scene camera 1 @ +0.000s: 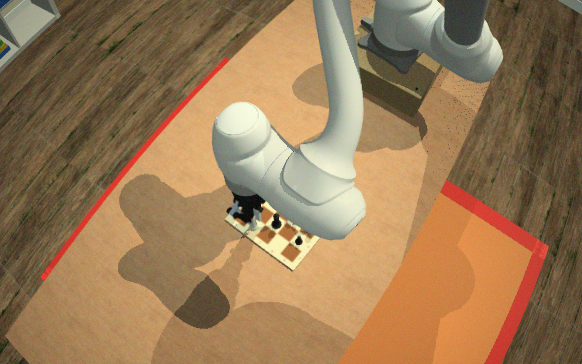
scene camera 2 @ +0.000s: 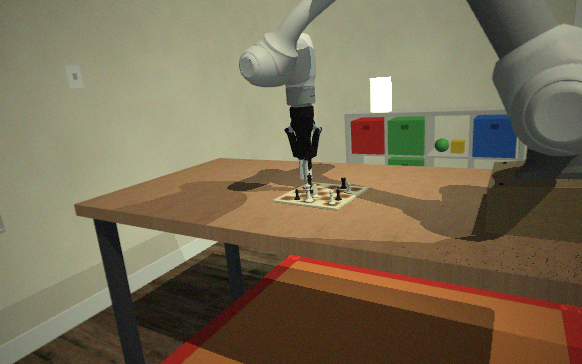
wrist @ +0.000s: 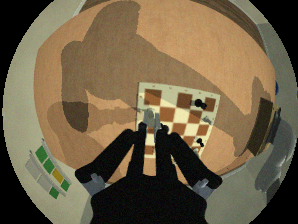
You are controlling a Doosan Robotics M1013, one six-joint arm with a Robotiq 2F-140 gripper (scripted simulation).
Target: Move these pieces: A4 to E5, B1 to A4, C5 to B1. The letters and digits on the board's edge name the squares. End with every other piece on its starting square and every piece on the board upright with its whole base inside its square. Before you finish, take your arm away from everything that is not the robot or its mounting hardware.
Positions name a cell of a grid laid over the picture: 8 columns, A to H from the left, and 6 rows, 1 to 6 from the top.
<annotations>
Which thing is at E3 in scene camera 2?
My gripper.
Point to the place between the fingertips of my gripper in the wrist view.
E4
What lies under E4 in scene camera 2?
A chessboard.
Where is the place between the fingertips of my gripper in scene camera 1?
At D4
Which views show the chessboard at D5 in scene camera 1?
Scene camera 1, scene camera 2 and the wrist view: all of them.
</annotations>
